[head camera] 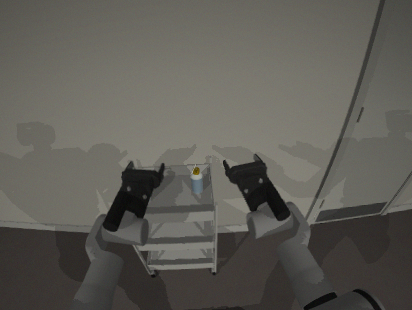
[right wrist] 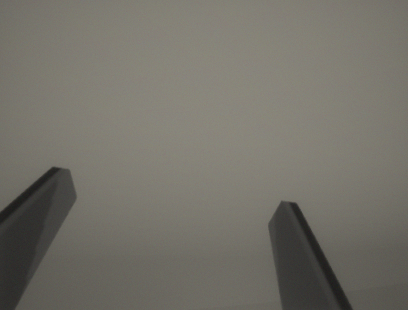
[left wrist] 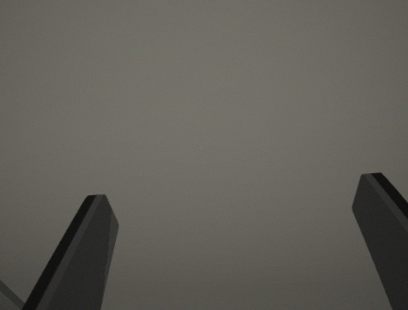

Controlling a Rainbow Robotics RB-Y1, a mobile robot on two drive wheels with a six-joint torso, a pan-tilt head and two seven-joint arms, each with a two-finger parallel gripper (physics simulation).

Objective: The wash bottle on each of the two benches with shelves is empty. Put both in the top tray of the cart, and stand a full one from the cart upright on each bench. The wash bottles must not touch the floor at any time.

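A wash bottle with a pale blue body, white shoulder and yellow cap stands upright at the right part of the top tray of the cart in the head view. My left gripper is open and empty, in front of the left part of the tray, which it partly hides. My right gripper is open and empty, to the right of the cart and the bottle. No second bottle shows in the head view; the left gripper and arm cover part of the tray. The benches do not show.
A pale wall rises behind the cart, with shadows of the robot on it. A door with a dark frame is at the right. The cart has lower shelves and stands on the dark brown floor close to the wall.
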